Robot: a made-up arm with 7 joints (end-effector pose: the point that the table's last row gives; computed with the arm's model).
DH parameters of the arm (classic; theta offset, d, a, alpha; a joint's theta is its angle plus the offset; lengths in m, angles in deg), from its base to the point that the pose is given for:
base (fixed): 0 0 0 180
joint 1: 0 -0.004 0.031 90
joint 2: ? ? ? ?
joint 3: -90 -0.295 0.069 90
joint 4: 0 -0.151 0.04 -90
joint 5: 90 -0.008 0.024 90
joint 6: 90 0.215 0.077 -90
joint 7: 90 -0.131 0.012 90
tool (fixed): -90 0.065 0 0
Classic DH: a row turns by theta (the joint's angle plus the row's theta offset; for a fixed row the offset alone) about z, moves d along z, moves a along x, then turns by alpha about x.
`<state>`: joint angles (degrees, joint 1 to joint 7).
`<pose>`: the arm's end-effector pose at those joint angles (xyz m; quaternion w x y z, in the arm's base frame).
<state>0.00 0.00 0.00 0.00 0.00 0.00 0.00</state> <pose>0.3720 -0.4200 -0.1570 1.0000 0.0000 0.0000 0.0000</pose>
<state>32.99 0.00 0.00 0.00 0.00 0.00 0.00</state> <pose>0.0833 -0.5548 -0.1570 0.9588 0.0000 0.0000 -0.2839</pose>
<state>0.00 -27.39 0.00 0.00 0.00 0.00 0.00</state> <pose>0.4078 -0.4200 0.0179 0.9716 0.0000 -0.2368 0.0000</pose>
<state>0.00 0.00 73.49 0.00 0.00 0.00 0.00</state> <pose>0.4521 0.0967 -0.1570 0.8013 0.0000 0.0000 0.5983</pose>
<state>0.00 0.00 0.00 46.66 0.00 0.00 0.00</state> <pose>0.3720 -0.2463 -0.0223 0.9182 -0.3960 0.0000 0.0000</pose>
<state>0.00 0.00 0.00 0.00 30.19 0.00 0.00</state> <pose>0.4531 -0.3145 -0.1570 0.9655 0.0000 0.0000 0.2604</pose>
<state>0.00 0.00 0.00 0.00 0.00 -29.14 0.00</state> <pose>0.4246 -0.4200 -0.2388 0.9678 0.0000 0.2516 0.0000</pose>
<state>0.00 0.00 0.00 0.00 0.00 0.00 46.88</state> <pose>0.3720 -0.3764 -0.1863 0.9175 -0.3978 0.0000 0.0000</pose>
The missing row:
joint 2: 0 -0.108 0.035 90
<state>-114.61 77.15 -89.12 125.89 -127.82 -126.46 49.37</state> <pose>0.1980 -0.1525 0.1475 0.6208 -0.5576 -0.4303 -0.3444</pose>
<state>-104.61 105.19 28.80 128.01 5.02 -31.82 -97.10</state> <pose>-0.1313 -0.1307 -0.2631 0.2827 -0.6464 0.2819 0.6502</pose>
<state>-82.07 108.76 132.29 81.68 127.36 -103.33 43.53</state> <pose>-0.2473 -0.3883 0.1092 0.3234 0.0549 0.9121 -0.2461</pose>
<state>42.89 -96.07 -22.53 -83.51 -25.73 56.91 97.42</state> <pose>0.1174 -0.6049 0.1219 0.4227 0.1831 -0.4863 -0.7425</pose>
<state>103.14 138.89 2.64 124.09 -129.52 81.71 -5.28</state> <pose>-0.0623 0.3994 0.3329 0.7605 -0.6096 -0.1742 -0.1398</pose>
